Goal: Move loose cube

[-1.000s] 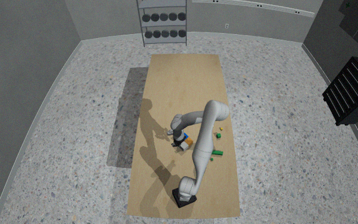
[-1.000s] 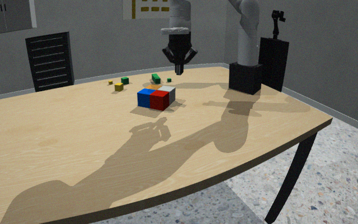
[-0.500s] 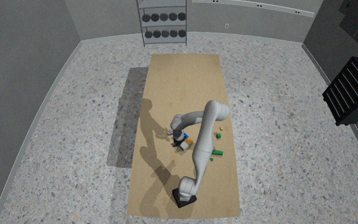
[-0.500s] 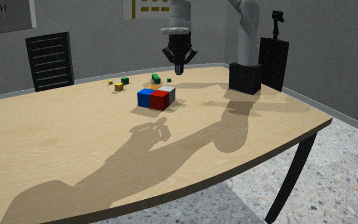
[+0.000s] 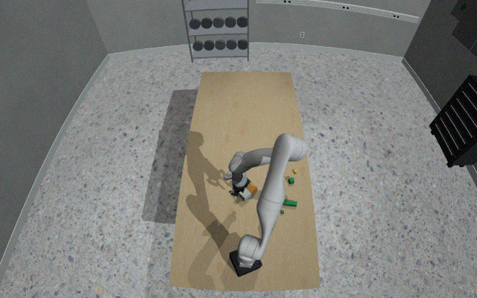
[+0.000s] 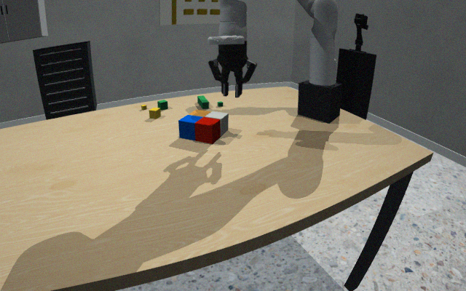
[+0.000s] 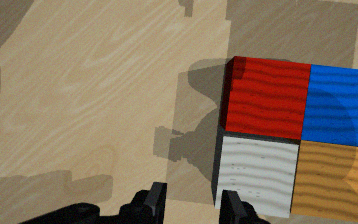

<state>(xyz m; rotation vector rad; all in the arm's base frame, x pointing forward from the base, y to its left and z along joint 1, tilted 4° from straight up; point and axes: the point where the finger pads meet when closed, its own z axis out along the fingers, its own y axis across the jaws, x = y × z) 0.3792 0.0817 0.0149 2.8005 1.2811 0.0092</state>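
Now: hand 4 cm short of the white cube, 3 cm to the left of it and 10 cm above it. Also, from my hand: blue cube (11 cm ahead, 2 cm to the right, 10 cm below); long green block (1 cm ahead, 30 cm to the right, 12 cm below); red cube (7 cm ahead, 2 cm to the left, 10 cm below).
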